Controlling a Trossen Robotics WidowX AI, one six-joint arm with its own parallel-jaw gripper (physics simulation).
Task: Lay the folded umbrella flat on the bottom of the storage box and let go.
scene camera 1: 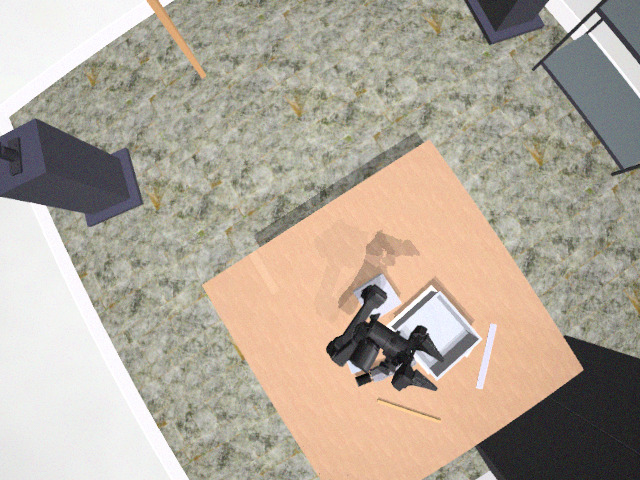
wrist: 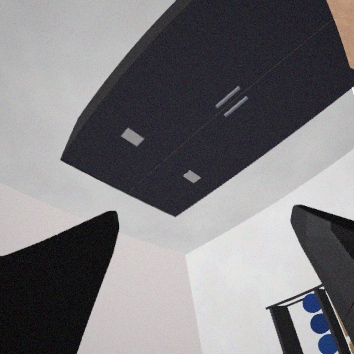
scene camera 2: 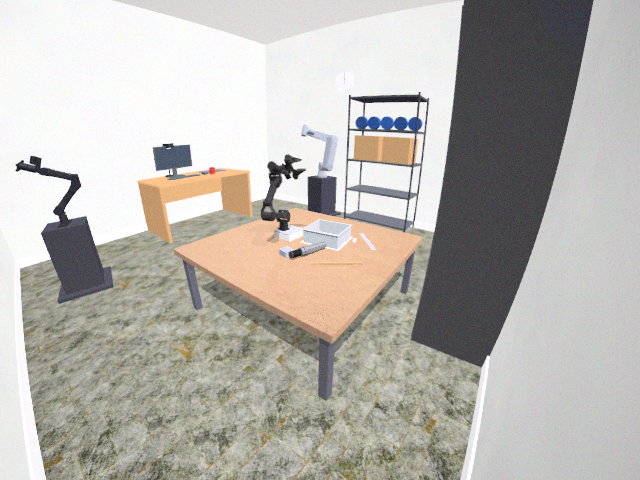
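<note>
The folded umbrella, grey with a black handle, lies on the table beside the storage box; the arm hides part of it in the first scene view. The storage box is light grey and open-topped, and its bare bottom shows at the storage box in the first scene view. My gripper is open and empty, raised high above the table, with its fingers pointing away from the tabletop. The umbrella does not show in the wrist view.
A white strip lies beyond the box. A thin wooden stick lies on the umbrella's side of the table. A small light block is beside the umbrella's handle. A tall dark cabinet stands by the table.
</note>
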